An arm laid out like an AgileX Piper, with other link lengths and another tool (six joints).
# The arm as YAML. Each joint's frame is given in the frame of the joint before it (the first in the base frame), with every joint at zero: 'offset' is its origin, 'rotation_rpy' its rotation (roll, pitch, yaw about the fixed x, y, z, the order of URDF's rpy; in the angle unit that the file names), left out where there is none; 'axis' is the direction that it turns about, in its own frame. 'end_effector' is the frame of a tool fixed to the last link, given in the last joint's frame.
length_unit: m
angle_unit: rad
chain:
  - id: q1
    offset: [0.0, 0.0, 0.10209]
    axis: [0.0, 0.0, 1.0]
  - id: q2
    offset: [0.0, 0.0, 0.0]
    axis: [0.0, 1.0, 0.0]
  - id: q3
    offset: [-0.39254, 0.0, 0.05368]
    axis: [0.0, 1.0, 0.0]
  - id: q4
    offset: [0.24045, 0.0, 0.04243]
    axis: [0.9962, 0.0, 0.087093]
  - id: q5
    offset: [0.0, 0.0, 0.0]
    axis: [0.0, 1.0, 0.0]
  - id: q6
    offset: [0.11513, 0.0, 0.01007]
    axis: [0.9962, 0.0, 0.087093]
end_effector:
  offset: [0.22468, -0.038, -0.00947]
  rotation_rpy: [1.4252, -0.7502, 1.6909]
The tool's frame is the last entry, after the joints.
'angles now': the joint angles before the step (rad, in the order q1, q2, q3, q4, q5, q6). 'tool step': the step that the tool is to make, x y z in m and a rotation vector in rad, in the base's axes. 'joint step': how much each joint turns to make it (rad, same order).
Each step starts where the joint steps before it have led.
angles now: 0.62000, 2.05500, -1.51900, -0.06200, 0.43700, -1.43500
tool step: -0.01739, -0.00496, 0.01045, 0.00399, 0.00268, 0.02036
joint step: 0.00000, -0.05299, 0.05801, 0.03900, -0.00602, -0.04800
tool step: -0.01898, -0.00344, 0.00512, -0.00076, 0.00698, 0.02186
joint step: 0.00500, -0.04602, 0.05802, 0.03201, -0.00600, -0.04000
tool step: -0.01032, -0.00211, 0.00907, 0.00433, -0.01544, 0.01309
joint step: 0.00599, -0.03698, 0.04497, 0.00100, -0.02299, -0.01002
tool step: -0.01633, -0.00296, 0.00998, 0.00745, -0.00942, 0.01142
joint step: 0.01101, -0.04901, 0.05601, 0.00199, -0.01899, -0.00198
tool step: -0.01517, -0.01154, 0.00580, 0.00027, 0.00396, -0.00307
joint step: -0.00001, -0.04899, 0.05399, 0.00003, -0.00201, 0.00397
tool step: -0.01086, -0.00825, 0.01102, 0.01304, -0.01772, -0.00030
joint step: 0.00003, -0.04901, 0.05499, -0.00007, -0.02799, 0.00008
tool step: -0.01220, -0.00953, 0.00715, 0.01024, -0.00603, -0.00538
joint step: -0.00003, -0.04600, 0.05100, 0.00006, -0.01599, 0.00692
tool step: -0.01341, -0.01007, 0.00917, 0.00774, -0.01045, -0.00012
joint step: 0.00003, -0.05200, 0.05003, -0.00005, -0.01103, 0.00008
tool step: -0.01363, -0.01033, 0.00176, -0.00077, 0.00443, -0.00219
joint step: -0.00001, -0.04098, 0.04397, 0.00000, 0.00101, 0.00298
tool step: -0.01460, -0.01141, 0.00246, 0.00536, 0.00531, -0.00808
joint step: -0.00001, -0.04601, 0.04701, 0.00005, 0.00000, 0.01095
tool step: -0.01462, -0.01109, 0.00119, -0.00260, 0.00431, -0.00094
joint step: 0.00000, -0.04401, 0.04302, -0.00103, 0.00599, 0.00203
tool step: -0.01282, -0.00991, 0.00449, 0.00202, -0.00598, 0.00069
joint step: 0.00002, -0.04599, 0.03998, -0.00304, 0.00001, 0.00105
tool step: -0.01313, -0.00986, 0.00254, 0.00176, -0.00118, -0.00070
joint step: -0.00005, -0.04401, 0.03800, 0.00014, 0.00401, 0.00083
